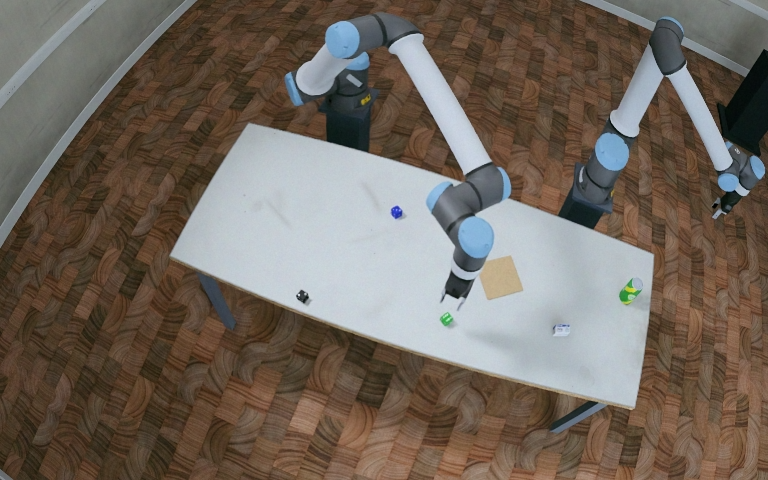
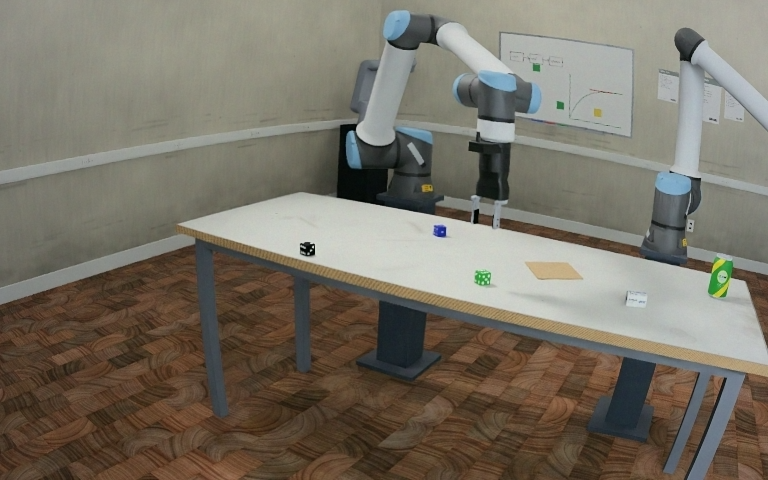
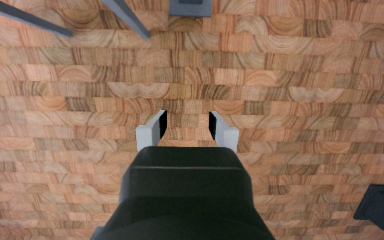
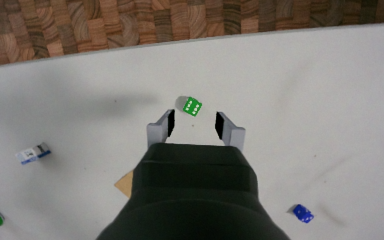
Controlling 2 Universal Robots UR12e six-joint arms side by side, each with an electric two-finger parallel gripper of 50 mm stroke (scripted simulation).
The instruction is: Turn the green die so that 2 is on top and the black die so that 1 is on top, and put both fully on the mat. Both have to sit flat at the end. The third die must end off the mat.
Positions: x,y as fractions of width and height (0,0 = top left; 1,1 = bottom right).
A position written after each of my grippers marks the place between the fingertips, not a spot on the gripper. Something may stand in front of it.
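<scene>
A tan mat (image 1: 0.65,0.58) is visible to me, and the mat also appears in image 2 (image 2: 0.71,0.56). My left gripper (image 3: 0.49,0.50) is in sight; the tan mat is out of frame in image 3. My right gripper (image 4: 0.51,0.50) is visible as well.
</scene>
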